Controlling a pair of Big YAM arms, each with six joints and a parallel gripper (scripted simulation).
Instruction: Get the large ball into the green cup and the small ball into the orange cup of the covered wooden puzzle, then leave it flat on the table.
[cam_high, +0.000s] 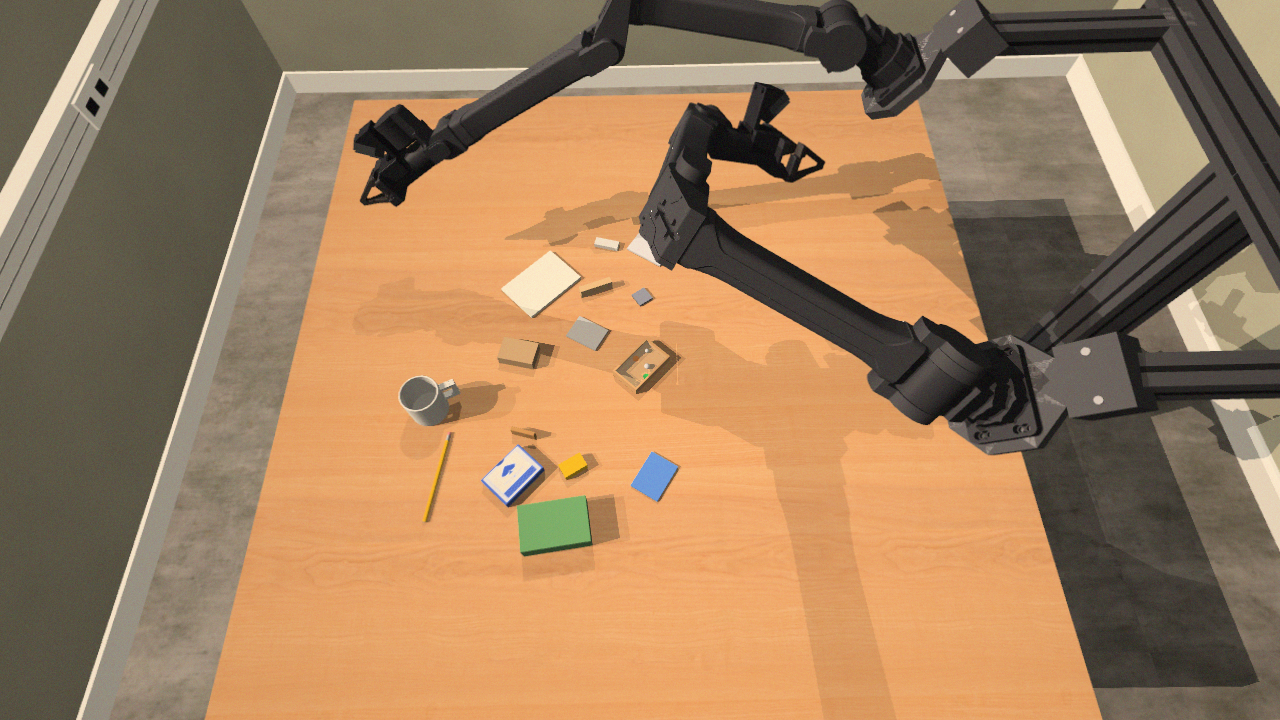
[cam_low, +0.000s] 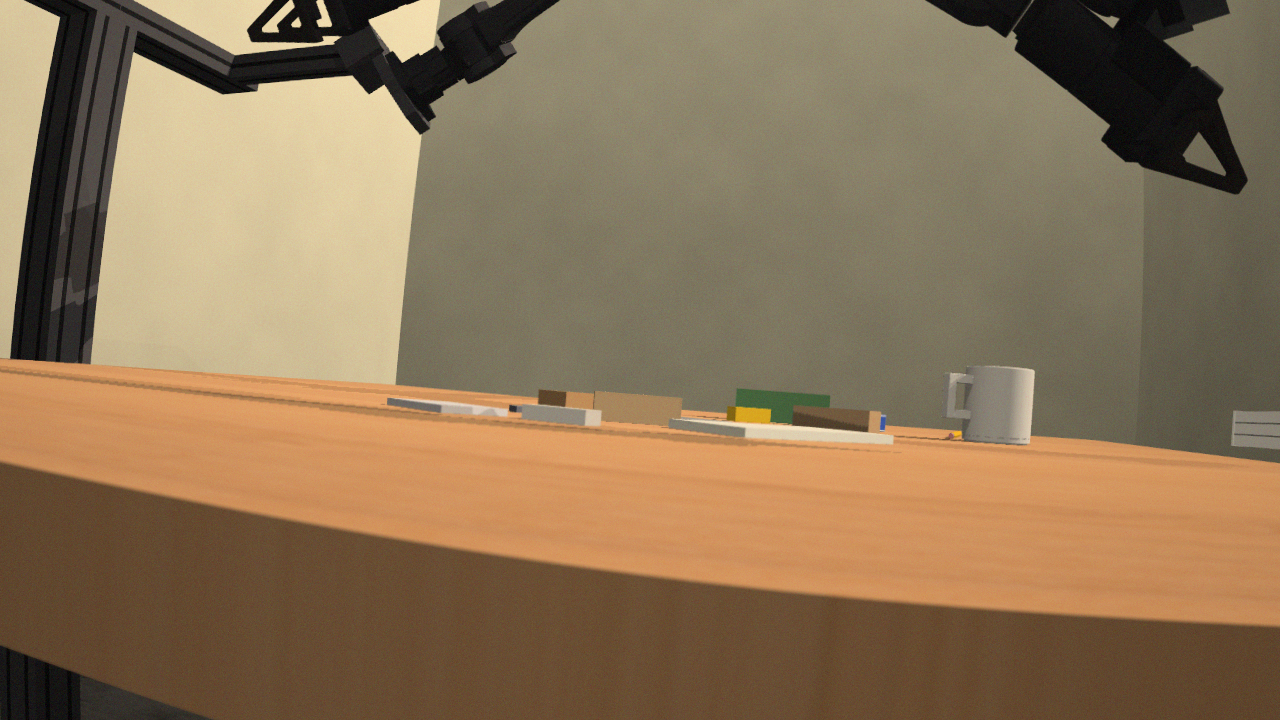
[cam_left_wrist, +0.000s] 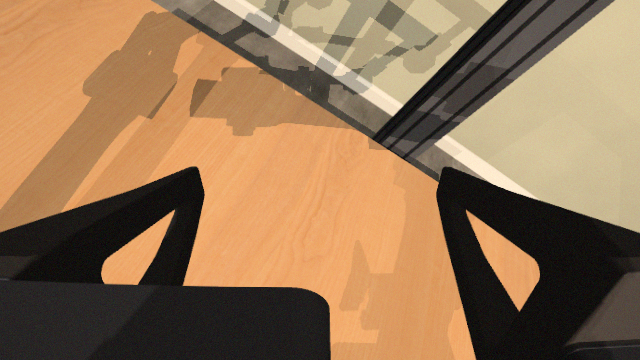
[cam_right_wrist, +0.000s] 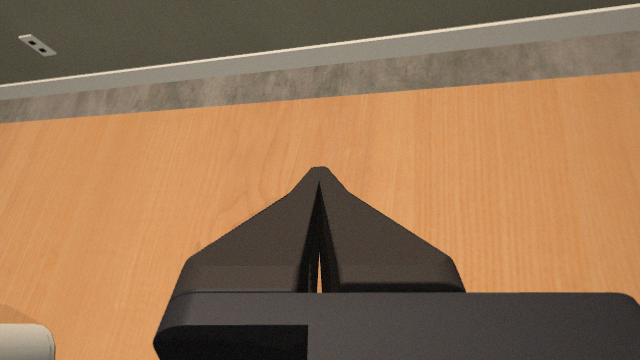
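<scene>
Now: left hand 590 mm to the right of the green block, 500 mm short of it and 350 mm above it. From my left hand the other things lie so: blue card: 490 mm to the left, 370 mm below, 310 mm ahead; then grey mug: 770 mm ahead, 340 mm below, 320 mm to the left; then cream pad: 550 mm ahead, 370 mm below, 10 mm to the left.
</scene>
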